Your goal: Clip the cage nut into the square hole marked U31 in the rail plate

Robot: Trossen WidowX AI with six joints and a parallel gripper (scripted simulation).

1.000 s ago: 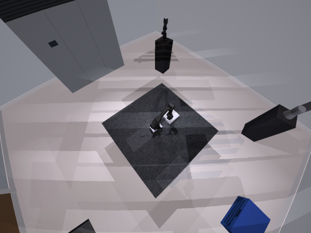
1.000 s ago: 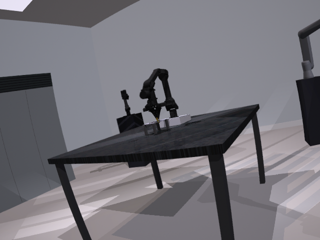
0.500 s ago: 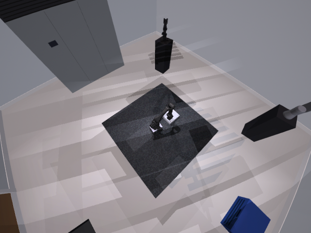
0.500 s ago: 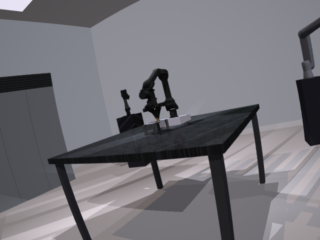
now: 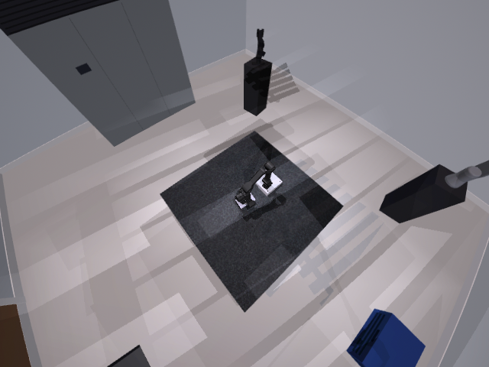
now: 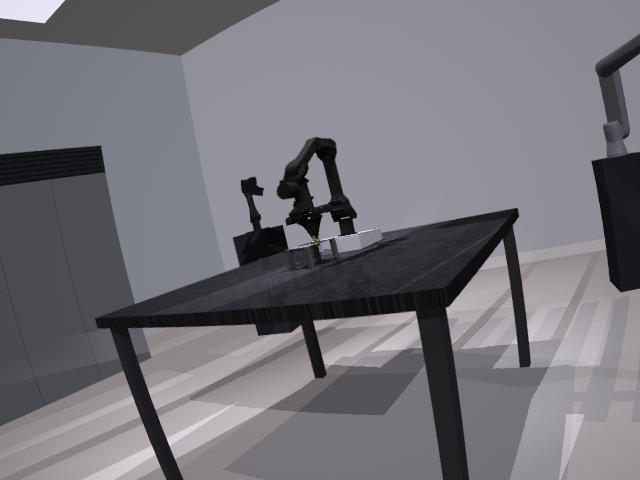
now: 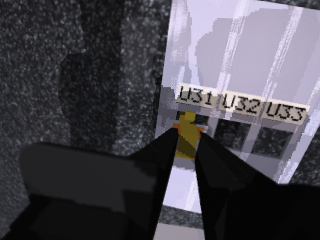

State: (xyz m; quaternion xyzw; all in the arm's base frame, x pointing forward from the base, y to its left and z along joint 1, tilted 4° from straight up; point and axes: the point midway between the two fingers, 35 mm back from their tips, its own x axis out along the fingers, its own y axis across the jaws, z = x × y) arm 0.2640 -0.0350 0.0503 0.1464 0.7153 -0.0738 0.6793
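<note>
Right now the yellow cage nut is 1 cm below my gripper tip.
</note>
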